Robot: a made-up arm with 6 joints. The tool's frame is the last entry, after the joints.
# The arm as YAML. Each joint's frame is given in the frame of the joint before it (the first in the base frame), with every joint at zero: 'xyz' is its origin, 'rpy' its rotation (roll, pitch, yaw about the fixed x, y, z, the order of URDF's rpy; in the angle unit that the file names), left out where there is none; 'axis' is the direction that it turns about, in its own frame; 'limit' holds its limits. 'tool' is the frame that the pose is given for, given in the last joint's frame.
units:
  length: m
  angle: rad
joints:
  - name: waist
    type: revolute
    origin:
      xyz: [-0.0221, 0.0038, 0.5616]
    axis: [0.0, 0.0, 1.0]
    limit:
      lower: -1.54
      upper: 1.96
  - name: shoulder
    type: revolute
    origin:
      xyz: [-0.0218, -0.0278, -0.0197]
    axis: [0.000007, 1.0, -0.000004]
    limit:
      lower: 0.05
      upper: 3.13
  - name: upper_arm
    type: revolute
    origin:
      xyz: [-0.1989, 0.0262, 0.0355]
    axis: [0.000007, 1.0, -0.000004]
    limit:
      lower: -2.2
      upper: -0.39
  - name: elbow
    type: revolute
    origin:
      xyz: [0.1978, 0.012, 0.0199]
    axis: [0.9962, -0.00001, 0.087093]
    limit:
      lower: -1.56
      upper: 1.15
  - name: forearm
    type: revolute
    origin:
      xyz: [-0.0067, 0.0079, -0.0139]
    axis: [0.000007, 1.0, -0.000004]
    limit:
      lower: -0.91
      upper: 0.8
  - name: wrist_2
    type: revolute
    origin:
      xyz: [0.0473, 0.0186, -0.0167]
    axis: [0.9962, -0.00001, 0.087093]
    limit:
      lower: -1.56
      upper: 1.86
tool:
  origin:
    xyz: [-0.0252, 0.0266, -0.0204]
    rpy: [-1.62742, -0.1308, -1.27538]
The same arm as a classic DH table. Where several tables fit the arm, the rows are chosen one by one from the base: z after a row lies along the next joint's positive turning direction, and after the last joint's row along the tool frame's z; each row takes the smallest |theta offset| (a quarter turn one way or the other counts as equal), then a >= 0, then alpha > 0; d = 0 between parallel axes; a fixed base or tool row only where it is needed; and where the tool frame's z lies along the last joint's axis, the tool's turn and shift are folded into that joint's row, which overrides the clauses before.
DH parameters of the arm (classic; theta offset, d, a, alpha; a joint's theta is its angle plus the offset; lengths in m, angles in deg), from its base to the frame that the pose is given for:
base (fixed): -9.76 0 -0.0224 0
waist: 9.76 0.5419 -0.0218 -90
shoulder: 10.12 0 -0.202 0
upper_arm: 74.88 0.0104 -0.0026 90
elbow: 0 0.1909 0.0133 -90
forearm: 0 0.0265 0.0208 90
wrist_2: -26.16 -0.0769 0.0045 -18.42
tool (fixed): -71.09 0.1009 0 0
Joint limits (deg, base to tool): -88.24..112.3 2.86..179.34 -126.05..-22.35 -89.38..65.89 -52.14..45.84 -89.38..106.57

